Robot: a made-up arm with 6 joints.
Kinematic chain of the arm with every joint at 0, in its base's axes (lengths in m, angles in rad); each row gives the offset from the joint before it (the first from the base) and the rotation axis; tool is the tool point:
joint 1: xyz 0 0 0.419 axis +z
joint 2: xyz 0 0 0 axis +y
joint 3: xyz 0 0 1.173 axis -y
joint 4: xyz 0 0 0 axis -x
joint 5: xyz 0.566 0 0 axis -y
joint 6: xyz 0 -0.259 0 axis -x
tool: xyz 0 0 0
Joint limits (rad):
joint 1: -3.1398..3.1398
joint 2: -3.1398..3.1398
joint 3: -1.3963..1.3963
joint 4: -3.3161..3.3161
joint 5: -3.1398..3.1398
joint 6: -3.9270..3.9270
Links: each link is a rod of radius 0.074 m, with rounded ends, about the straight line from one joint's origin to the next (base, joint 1, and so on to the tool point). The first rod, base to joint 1, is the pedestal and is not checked.
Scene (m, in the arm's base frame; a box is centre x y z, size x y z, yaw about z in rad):
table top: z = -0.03
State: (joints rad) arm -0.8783 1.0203 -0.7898 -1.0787 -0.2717 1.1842
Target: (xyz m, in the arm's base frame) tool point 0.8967 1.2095 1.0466
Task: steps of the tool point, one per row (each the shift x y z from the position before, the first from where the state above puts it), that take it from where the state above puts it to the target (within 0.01 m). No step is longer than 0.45 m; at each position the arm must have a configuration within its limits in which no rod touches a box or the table.
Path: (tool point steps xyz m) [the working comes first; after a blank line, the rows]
Joints at the target: 0.9940 0.8745 1.0748 -1.2076 -0.2717 1.1842
Straight joint move there: clear.

1: 0.2574 0.0274 -0.0599
2: 0.2723 0.1226 -0.0143
3: 0.2407 0.2310 0.0346
4: 0.1566 0.3266 0.0821
5: 0.0292 0.3826 0.1249
6: -0.1187 0.3801 0.1595
7: -0.2576 0.3128 0.1830

